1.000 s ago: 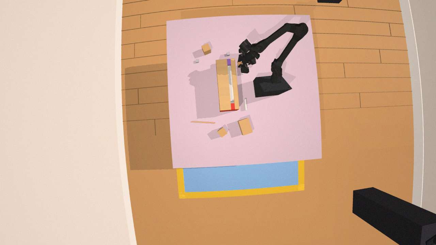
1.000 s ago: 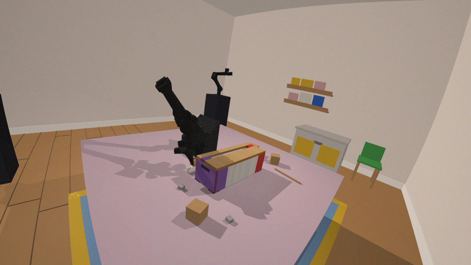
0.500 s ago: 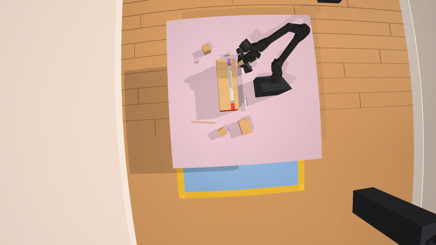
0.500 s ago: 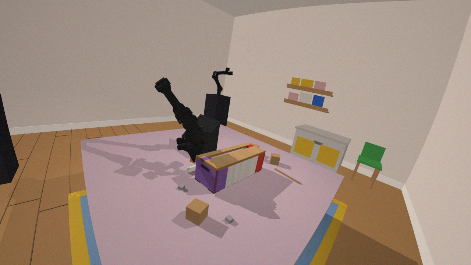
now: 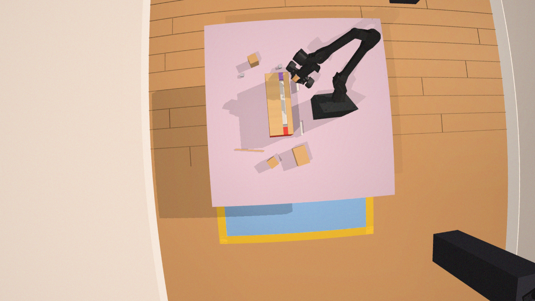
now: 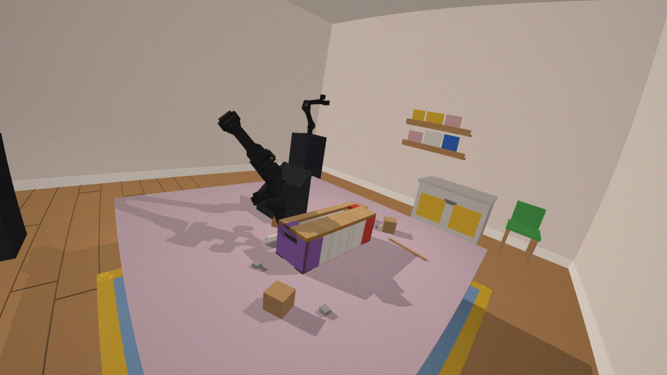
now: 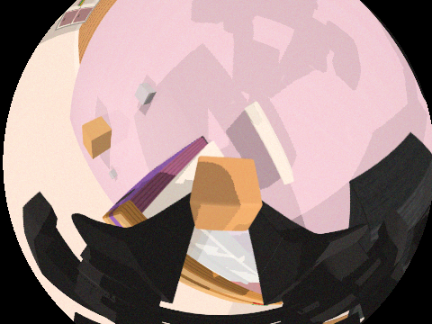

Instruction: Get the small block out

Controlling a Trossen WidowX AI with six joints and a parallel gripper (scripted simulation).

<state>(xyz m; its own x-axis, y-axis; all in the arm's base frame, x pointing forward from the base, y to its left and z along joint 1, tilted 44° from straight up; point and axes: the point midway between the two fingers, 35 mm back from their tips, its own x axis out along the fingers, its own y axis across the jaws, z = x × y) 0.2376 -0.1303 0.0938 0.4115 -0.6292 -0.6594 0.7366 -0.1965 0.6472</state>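
Right now the tan block is 1 cm to the right of my gripper tip, 1 cm behind it and 1 cm above it. The rest, counted from my gripper tip: box 15 cm to the left, 7 cm ahead, 2 cm below.
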